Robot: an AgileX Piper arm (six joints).
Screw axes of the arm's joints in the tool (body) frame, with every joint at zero. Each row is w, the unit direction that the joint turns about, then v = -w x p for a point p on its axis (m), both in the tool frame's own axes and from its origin. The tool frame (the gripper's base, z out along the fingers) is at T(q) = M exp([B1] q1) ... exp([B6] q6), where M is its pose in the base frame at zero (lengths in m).
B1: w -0.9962 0 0.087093 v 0 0.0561 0
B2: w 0 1 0 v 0.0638 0 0.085
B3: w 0 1 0 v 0.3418 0 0.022
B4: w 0 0 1 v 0 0 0
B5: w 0 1 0 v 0.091 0 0
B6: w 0 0 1 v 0 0 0
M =
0.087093 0 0.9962 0.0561
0 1 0 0
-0.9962 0 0.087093 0.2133
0 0 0 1
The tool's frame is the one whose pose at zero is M.
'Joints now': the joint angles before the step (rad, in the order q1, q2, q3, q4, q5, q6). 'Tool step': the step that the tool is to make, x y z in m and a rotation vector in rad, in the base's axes. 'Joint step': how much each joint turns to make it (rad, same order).
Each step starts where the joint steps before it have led.
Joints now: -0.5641 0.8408 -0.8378 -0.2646 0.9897 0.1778
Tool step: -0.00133 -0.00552 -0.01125 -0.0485 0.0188 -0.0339
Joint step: 0.0000 0.0000 0.0520 -0.0864 -0.0498 0.0586
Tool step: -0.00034 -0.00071 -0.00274 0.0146 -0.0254 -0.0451
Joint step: -0.0001 0.0000 0.0113 -0.0132 -0.0074 0.0640
